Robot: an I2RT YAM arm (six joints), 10 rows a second.
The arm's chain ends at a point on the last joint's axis. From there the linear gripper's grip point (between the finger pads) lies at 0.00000 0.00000 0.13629 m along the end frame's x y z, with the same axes.
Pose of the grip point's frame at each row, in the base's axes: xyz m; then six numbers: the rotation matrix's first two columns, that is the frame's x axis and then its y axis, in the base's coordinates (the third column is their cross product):
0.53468 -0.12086 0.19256 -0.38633 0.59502 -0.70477 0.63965 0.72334 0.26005
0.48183 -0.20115 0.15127 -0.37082 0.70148 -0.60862 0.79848 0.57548 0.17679
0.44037 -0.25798 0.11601 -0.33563 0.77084 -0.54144 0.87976 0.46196 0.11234
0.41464 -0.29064 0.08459 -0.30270 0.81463 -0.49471 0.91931 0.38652 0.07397
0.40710 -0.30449 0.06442 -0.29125 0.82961 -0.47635 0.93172 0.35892 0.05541
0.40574 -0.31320 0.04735 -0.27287 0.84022 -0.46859 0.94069 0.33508 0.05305
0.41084 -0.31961 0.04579 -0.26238 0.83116 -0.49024 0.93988 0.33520 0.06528
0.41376 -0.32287 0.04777 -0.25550 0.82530 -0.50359 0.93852 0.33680 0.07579
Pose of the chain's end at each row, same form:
0.44411 -0.07311 0.28252 -0.38633 0.59502 -0.70477 0.63965 0.72334 0.26005
0.41719 -0.14385 0.25669 -0.37082 0.70148 -0.60862 0.79848 0.57548 0.17679
0.39448 -0.19820 0.22957 -0.33563 0.77084 -0.54144 0.87976 0.46196 0.11234
0.38037 -0.23171 0.20260 -0.30270 0.81463 -0.49471 0.91931 0.38652 0.07397
0.37753 -0.24620 0.18401 -0.29125 0.82961 -0.47635 0.93172 0.35892 0.05541
0.37827 -0.25510 0.16753 -0.27287 0.84022 -0.46859 0.94069 0.33508 0.05305
0.38105 -0.25915 0.16425 -0.26238 0.83116 -0.49024 0.93988 0.33520 0.06528
0.38212 -0.26109 0.16506 -0.25550 0.82530 -0.50359 0.93852 0.33680 0.07579

